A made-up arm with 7 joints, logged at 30 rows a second.
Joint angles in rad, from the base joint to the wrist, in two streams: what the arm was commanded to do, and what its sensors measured. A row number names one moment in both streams.
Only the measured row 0 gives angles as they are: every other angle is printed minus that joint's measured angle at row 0.
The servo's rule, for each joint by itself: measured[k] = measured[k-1] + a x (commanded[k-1-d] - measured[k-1]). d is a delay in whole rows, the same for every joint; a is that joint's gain. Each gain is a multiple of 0.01, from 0.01 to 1. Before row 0 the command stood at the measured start. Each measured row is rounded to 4 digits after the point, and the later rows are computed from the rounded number. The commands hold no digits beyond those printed.
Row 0, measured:
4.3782, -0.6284, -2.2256, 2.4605, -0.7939, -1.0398, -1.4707
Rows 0 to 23, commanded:
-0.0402, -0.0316, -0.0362, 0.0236, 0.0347, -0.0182, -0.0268
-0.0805, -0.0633, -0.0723, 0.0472, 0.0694, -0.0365, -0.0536
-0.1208, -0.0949, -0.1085, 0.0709, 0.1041, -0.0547, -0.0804
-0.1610, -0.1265, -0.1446, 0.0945, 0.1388, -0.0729, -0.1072
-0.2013, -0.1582, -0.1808, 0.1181, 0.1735, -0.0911, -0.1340
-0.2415, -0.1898, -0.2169, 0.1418, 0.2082, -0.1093, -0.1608
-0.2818, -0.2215, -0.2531, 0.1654, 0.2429, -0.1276, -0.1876
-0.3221, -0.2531, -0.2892, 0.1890, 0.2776, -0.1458, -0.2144
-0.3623, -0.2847, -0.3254, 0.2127, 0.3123, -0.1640, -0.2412
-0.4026, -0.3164, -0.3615, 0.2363, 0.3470, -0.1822, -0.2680
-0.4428, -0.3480, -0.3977, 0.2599, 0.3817, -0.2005, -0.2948
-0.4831, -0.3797, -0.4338, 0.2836, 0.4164, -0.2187, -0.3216
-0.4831, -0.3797, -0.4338, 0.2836, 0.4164, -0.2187, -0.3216
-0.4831, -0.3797, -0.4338, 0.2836, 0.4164, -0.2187, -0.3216
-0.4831, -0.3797, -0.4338, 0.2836, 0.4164, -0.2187, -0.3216
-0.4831, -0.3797, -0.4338, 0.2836, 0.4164, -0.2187, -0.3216
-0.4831, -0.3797, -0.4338, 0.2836, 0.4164, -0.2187, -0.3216
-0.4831, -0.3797, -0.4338, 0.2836, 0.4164, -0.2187, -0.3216
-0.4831, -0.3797, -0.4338, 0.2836, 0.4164, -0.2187, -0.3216
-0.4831, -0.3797, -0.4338, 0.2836, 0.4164, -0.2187, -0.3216
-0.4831, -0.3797, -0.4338, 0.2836, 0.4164, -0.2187, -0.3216
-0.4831, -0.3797, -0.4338, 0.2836, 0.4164, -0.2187, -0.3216
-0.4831, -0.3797, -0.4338, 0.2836, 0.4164, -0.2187, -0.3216
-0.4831, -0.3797, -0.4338, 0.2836, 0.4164, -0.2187, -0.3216
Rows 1 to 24, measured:
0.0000, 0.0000, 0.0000, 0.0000, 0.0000, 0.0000, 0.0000
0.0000, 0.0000, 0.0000, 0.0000, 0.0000, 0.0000, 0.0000
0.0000, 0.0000, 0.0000, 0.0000, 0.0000, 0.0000, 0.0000
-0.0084, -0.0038, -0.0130, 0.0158, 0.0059, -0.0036, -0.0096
-0.0235, -0.0109, -0.0343, 0.0368, 0.0167, -0.0102, -0.0254
-0.0439, -0.0210, -0.0610, 0.0596, 0.0316, -0.0191, -0.0452
-0.0685, -0.0337, -0.0911, 0.0830, 0.0498, -0.0299, -0.0675
-0.0964, -0.0486, -0.1234, 0.1065, 0.0708, -0.0421, -0.0914
-0.1269, -0.0655, -0.1571, 0.1302, 0.0942, -0.0555, -0.1164
-0.1594, -0.0842, -0.1917, 0.1538, 0.1195, -0.0699, -0.1420
-0.1936, -0.1045, -0.2268, 0.1774, 0.1464, -0.0851, -0.1681
-0.2290, -0.1261, -0.2623, 0.2011, 0.1746, -0.1009, -0.1944
-0.2655, -0.1489, -0.2980, 0.2247, 0.2039, -0.1172, -0.2209
-0.3027, -0.1728, -0.3339, 0.2483, 0.2341, -0.1339, -0.2475
-0.3406, -0.1976, -0.3699, 0.2720, 0.2651, -0.1509, -0.2742
-0.3705, -0.2195, -0.3929, 0.2798, 0.2908, -0.1645, -0.2913
-0.3941, -0.2387, -0.4076, 0.2823, 0.3122, -0.1753, -0.3022
-0.4128, -0.2556, -0.4170, 0.2832, 0.3299, -0.1840, -0.3092
-0.4276, -0.2705, -0.4230, 0.2835, 0.3446, -0.1909, -0.3137
-0.4393, -0.2836, -0.4269, 0.2836, 0.3568, -0.1965, -0.3165
-0.4485, -0.2951, -0.4294, 0.2836, 0.3669, -0.2009, -0.3183
-0.4558, -0.3053, -0.4310, 0.2836, 0.3753, -0.2045, -0.3195
-0.4615, -0.3142, -0.4320, 0.2836, 0.3823, -0.2073, -0.3203
-0.4660, -0.3221, -0.4326, 0.2836, 0.3881, -0.2096, -0.3208
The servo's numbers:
d 3
a 0.21 0.12 0.36 0.67 0.17 0.20 0.36

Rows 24 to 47, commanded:
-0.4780, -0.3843, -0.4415, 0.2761, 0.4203, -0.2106, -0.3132
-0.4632, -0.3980, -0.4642, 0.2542, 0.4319, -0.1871, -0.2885
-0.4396, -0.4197, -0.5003, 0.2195, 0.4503, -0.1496, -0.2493
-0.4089, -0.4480, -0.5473, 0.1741, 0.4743, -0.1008, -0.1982
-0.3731, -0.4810, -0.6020, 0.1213, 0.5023, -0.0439, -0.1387
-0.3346, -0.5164, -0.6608, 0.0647, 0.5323, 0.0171, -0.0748
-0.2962, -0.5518, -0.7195, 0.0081, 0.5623, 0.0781, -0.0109
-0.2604, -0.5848, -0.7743, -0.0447, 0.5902, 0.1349, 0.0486
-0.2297, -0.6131, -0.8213, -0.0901, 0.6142, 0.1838, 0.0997
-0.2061, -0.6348, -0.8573, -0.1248, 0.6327, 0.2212, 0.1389
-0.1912, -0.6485, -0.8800, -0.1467, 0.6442, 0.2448, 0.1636
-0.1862, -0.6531, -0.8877, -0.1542, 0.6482, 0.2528, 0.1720
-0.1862, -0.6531, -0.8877, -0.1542, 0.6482, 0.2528, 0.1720
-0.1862, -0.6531, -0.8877, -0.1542, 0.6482, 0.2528, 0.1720
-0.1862, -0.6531, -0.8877, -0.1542, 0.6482, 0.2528, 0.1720
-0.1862, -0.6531, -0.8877, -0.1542, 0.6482, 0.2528, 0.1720
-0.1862, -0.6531, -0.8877, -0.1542, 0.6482, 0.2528, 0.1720
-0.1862, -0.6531, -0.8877, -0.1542, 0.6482, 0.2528, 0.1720
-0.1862, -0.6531, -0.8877, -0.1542, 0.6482, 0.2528, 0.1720
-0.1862, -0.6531, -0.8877, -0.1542, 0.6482, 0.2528, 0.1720
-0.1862, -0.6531, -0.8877, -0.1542, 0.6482, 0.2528, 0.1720
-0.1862, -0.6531, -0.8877, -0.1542, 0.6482, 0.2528, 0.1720
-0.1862, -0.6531, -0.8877, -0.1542, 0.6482, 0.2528, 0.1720
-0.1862, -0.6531, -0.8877, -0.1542, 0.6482, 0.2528, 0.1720
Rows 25 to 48, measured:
-0.4696, -0.3290, -0.4330, 0.2836, 0.3929, -0.2114, -0.3211
-0.4724, -0.3351, -0.4333, 0.2836, 0.3969, -0.2129, -0.3213
-0.4746, -0.3405, -0.4335, 0.2836, 0.4002, -0.2141, -0.3214
-0.4753, -0.3458, -0.4364, 0.2786, 0.4036, -0.2134, -0.3184
-0.4728, -0.3521, -0.4464, 0.2623, 0.4084, -0.2081, -0.3076
-0.4658, -0.3602, -0.4658, 0.2336, 0.4155, -0.1964, -0.2866
-0.4539, -0.3707, -0.4951, 0.1937, 0.4255, -0.1773, -0.2548
-0.4369, -0.3839, -0.5336, 0.1452, 0.4386, -0.1506, -0.2130
-0.4154, -0.3998, -0.5794, 0.0913, 0.4545, -0.1171, -0.1632
-0.3904, -0.4180, -0.6298, 0.0356, 0.4728, -0.0781, -0.1084
-0.3631, -0.4380, -0.6818, -0.0182, 0.4928, -0.0355, -0.0519
-0.3351, -0.4590, -0.7320, -0.0664, 0.5134, 0.0084, 0.0027
-0.3080, -0.4801, -0.7771, -0.1055, 0.5337, 0.0510, 0.0517
-0.2835, -0.5003, -0.8141, -0.1331, 0.5525, 0.0898, 0.0920
-0.2631, -0.5186, -0.8406, -0.1472, 0.5688, 0.1224, 0.1208
-0.2470, -0.5347, -0.8576, -0.1519, 0.5823, 0.1485, 0.1392
-0.2342, -0.5489, -0.8684, -0.1534, 0.5935, 0.1694, 0.1510
-0.2241, -0.5614, -0.8753, -0.1539, 0.6028, 0.1861, 0.1586
-0.2161, -0.5724, -0.8798, -0.1541, 0.6105, 0.1994, 0.1634
-0.2098, -0.5821, -0.8826, -0.1542, 0.6169, 0.2101, 0.1665
-0.2048, -0.5906, -0.8844, -0.1542, 0.6222, 0.2186, 0.1685
-0.2009, -0.5981, -0.8856, -0.1542, 0.6266, 0.2254, 0.1698
-0.1978, -0.6047, -0.8864, -0.1542, 0.6303, 0.2309, 0.1706
-0.1954, -0.6105, -0.8869, -0.1542, 0.6333, 0.2353, 0.1711

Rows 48 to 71, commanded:
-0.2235, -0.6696, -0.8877, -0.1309, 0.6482, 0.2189, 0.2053
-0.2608, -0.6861, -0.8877, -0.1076, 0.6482, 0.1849, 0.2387
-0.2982, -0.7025, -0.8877, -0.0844, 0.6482, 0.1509, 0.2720
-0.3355, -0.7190, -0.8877, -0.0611, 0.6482, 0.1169, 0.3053
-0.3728, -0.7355, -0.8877, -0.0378, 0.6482, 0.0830, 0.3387
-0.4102, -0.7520, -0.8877, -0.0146, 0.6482, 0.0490, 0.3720
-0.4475, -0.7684, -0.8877, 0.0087, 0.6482, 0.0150, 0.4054
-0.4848, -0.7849, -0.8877, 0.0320, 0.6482, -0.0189, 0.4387
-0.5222, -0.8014, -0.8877, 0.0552, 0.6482, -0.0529, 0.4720
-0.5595, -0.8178, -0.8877, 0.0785, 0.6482, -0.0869, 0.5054
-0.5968, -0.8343, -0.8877, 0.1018, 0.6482, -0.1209, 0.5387
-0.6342, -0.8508, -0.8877, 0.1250, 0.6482, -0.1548, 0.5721
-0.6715, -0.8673, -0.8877, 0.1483, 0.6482, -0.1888, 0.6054
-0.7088, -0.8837, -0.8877, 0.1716, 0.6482, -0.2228, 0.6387
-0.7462, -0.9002, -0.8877, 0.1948, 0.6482, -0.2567, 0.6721
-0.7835, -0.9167, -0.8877, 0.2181, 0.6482, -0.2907, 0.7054
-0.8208, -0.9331, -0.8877, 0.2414, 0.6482, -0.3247, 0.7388
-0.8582, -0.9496, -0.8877, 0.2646, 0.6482, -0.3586, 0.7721
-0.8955, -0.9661, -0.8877, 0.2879, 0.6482, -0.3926, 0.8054
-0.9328, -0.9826, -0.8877, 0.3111, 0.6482, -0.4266, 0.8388
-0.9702, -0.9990, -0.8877, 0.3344, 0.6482, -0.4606, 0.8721
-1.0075, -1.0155, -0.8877, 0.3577, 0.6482, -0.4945, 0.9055
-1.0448, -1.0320, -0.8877, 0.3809, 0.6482, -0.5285, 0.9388
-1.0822, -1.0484, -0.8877, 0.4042, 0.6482, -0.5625, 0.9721
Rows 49 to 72, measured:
-0.1935, -0.6156, -0.8872, -0.1542, 0.6358, 0.2388, 0.1714
-0.1920, -0.6201, -0.8874, -0.1542, 0.6379, 0.2416, 0.1716
-0.1908, -0.6241, -0.8875, -0.1542, 0.6397, 0.2438, 0.1717
-0.1977, -0.6296, -0.8876, -0.1386, 0.6411, 0.2388, 0.1838
-0.2110, -0.6364, -0.8876, -0.1178, 0.6423, 0.2280, 0.2036
-0.2293, -0.6443, -0.8876, -0.0954, 0.6433, 0.2126, 0.2282
-0.2516, -0.6533, -0.8876, -0.0724, 0.6441, 0.1935, 0.2560
-0.2771, -0.6632, -0.8876, -0.0492, 0.6448, 0.1714, 0.2858
-0.3051, -0.6739, -0.8876, -0.0260, 0.6454, 0.1469, 0.3168
-0.3350, -0.6852, -0.8876, -0.0028, 0.6459, 0.1205, 0.3487
-0.3665, -0.6972, -0.8876, 0.0205, 0.6463, 0.0926, 0.3811
-0.3992, -0.7097, -0.8876, 0.0437, 0.6466, 0.0635, 0.4138
-0.4329, -0.7227, -0.8876, 0.0670, 0.6469, 0.0334, 0.4468
-0.4673, -0.7361, -0.8876, 0.0903, 0.6471, 0.0025, 0.4799
-0.5023, -0.7499, -0.8876, 0.1135, 0.6473, -0.0290, 0.5131
-0.5378, -0.7640, -0.8876, 0.1368, 0.6475, -0.0610, 0.5463
-0.5737, -0.7784, -0.8876, 0.1601, 0.6476, -0.0934, 0.5796
-0.6099, -0.7930, -0.8876, 0.1833, 0.6477, -0.1261, 0.6129
-0.6464, -0.8078, -0.8876, 0.2066, 0.6478, -0.1590, 0.6462
-0.6830, -0.8228, -0.8876, 0.2299, 0.6479, -0.1921, 0.6795
-0.7198, -0.8380, -0.8876, 0.2531, 0.6480, -0.2254, 0.7128
-0.7567, -0.8534, -0.8876, 0.2764, 0.6480, -0.2588, 0.7461
-0.7937, -0.8689, -0.8876, 0.2996, 0.6480, -0.2924, 0.7795
-0.8308, -0.8845, -0.8876, 0.3229, 0.6480, -0.3260, 0.8128

